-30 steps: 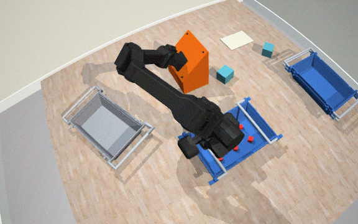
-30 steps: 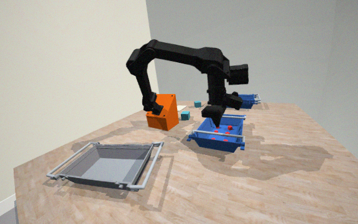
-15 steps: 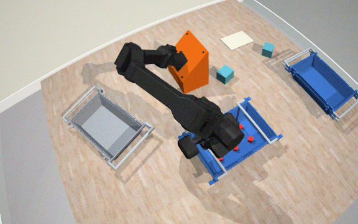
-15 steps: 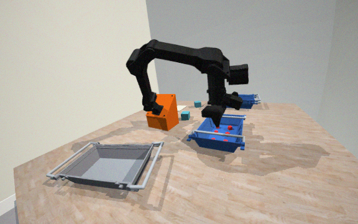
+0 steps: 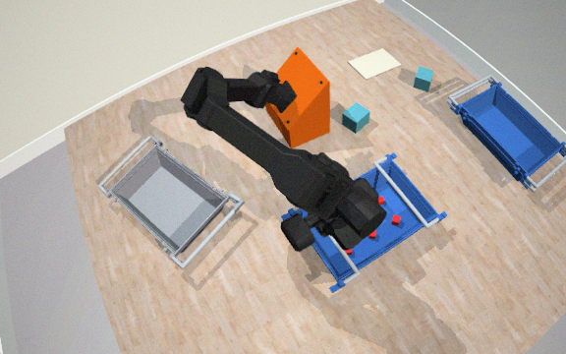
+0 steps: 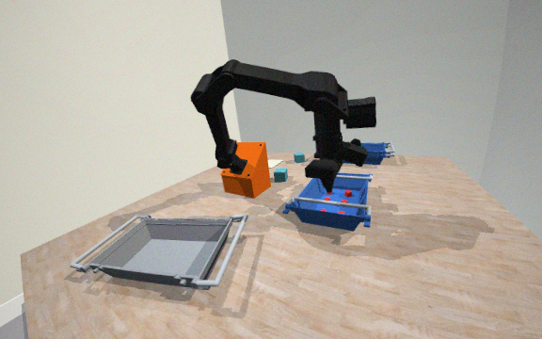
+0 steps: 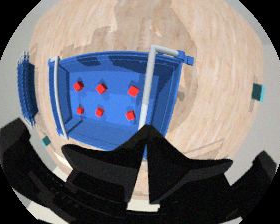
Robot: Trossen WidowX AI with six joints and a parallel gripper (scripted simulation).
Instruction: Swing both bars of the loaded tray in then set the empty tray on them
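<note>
The grey tray is 28 cm behind my gripper tip, 31 cm to the right of it and 5 cm below it. Round my gripper tip: cream sheet 51 cm behind, 43 cm to the left, 9 cm below.
</note>
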